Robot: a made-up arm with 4 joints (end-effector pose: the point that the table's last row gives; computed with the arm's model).
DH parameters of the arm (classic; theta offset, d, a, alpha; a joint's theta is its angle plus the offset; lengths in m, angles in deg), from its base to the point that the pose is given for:
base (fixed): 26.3 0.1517 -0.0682 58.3
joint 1: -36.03 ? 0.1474 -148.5
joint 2: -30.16 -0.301 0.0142 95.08
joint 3: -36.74 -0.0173 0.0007 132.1
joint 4: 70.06 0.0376 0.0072 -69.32
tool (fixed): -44.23 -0.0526 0 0
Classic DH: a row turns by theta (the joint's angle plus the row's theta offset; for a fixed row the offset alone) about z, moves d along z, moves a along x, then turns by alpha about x.
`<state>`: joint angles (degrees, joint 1 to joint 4).
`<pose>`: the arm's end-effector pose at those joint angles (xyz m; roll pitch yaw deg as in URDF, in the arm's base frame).
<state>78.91 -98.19 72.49 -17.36</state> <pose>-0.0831 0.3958 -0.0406 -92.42 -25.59 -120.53</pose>
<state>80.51 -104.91 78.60 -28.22</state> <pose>-0.0852 0.4039 -0.0378 -93.65 -20.78 -133.53</pose>
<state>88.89 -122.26 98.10 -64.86</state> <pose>-0.0822 0.4181 -0.0066 -120.16 -12.88 -164.42</pose>
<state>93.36 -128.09 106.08 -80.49</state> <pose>-0.0810 0.4143 0.0106 -137.59 -15.85 -170.90</pose>
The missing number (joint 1, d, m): -0.6987
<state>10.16 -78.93 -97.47 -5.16</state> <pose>-0.0748 0.2197 -0.2791 2.86 80.08 113.81</pose>
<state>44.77 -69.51 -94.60 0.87</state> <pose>0.0086 0.3179 -0.2053 -56.01 69.88 71.48</pose>
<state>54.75 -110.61 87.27 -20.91</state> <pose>-0.0714 0.3668 -0.1102 -94.42 -31.94 -148.33</pose>
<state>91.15 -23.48 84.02 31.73</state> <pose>-0.0654 0.4396 0.0076 -127.70 -60.88 -60.69</pose>
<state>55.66 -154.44 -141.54 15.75</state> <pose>-0.0241 0.3749 -0.1276 -101.52 3.47 105.08</pose>
